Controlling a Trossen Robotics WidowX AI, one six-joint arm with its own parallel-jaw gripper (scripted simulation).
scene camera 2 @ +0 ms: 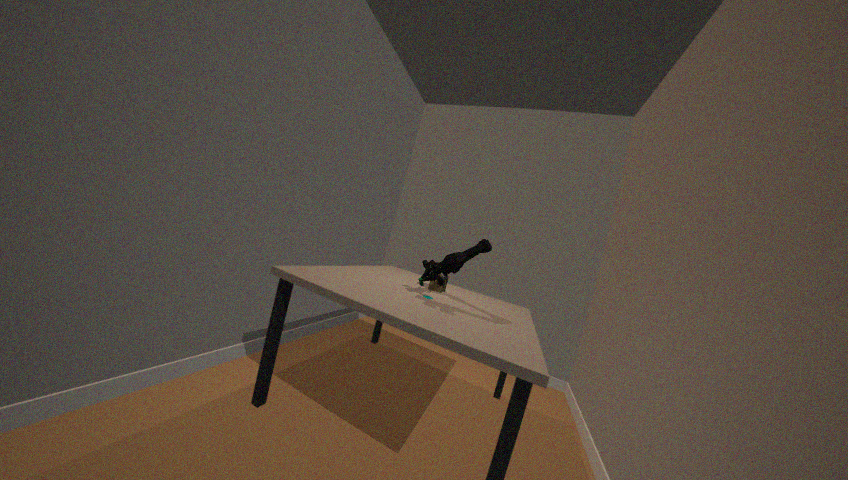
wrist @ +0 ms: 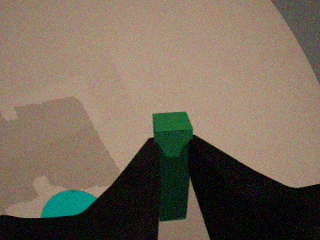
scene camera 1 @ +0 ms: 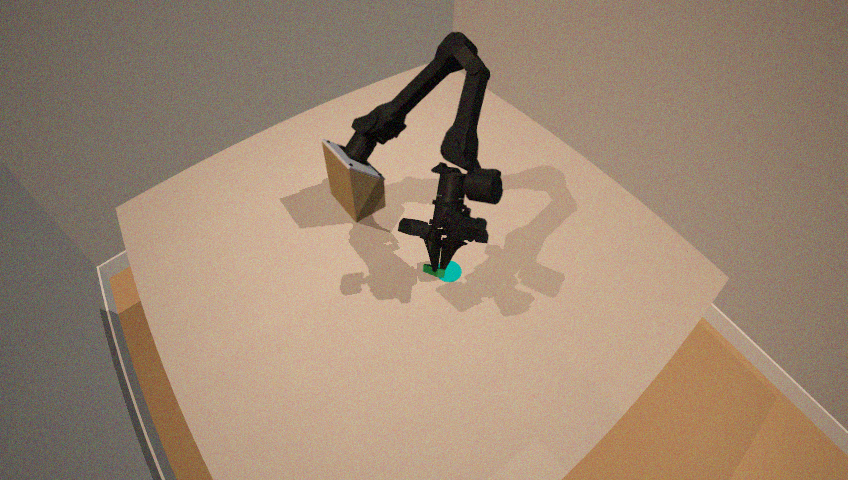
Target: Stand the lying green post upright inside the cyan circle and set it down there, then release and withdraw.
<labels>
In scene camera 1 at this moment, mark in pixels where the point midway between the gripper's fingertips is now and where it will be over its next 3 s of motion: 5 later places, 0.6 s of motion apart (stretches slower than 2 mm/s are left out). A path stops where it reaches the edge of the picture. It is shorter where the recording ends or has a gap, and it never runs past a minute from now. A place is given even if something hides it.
My gripper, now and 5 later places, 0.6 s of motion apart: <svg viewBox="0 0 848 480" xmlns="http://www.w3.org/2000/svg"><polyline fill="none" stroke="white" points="438,272 441,270 444,267 447,261 450,254 452,244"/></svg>
</labels>
